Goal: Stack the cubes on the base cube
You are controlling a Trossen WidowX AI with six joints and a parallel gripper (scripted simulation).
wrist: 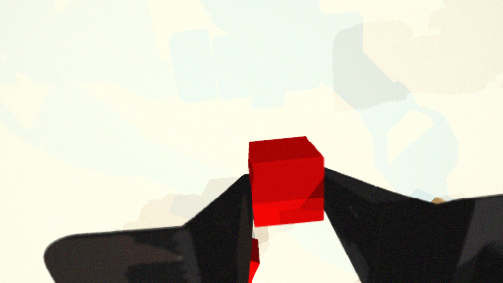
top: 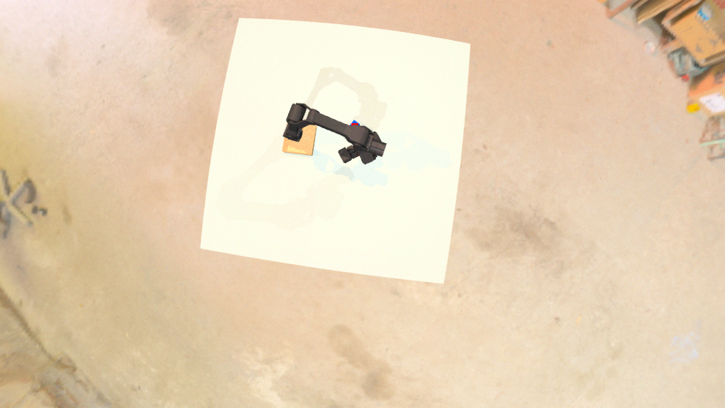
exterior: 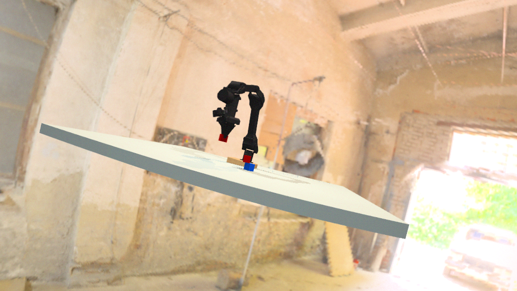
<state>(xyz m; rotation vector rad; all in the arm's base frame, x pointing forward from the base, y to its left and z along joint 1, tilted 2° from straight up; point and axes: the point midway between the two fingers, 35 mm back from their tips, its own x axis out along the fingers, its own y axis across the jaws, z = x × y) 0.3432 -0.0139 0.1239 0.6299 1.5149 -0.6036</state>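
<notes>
The blue cube lies 14 cm to the left of my gripper tip, 10 cm below it and 7 cm behind it.
</notes>
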